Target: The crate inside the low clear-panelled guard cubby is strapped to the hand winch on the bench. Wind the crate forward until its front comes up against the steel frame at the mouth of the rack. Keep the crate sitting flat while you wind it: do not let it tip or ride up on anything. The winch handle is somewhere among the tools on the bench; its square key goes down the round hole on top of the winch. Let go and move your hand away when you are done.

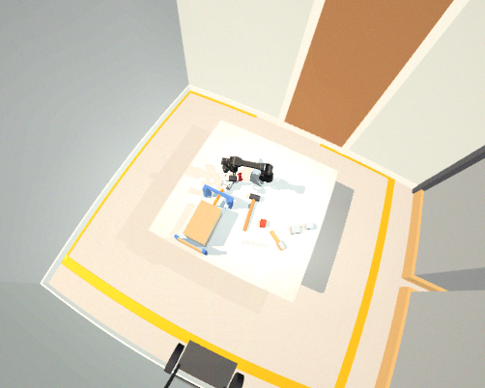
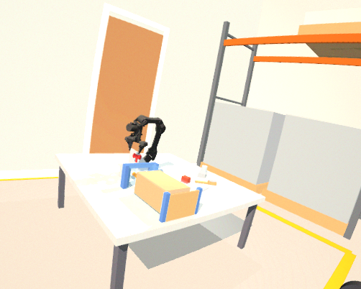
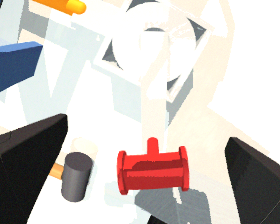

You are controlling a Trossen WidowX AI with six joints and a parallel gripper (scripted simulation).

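Right now my gripper tip is 3 cm past the red grip, 5 cm to the right of it and 6 cm above it. Round my gripper tip: winch 5 cm to the right, 16 cm below; winch handle 1 cm behind, 2 cm to the left, 9 cm below; cubby 41 cm ahead, 7 cm to the right, 11 cm below.
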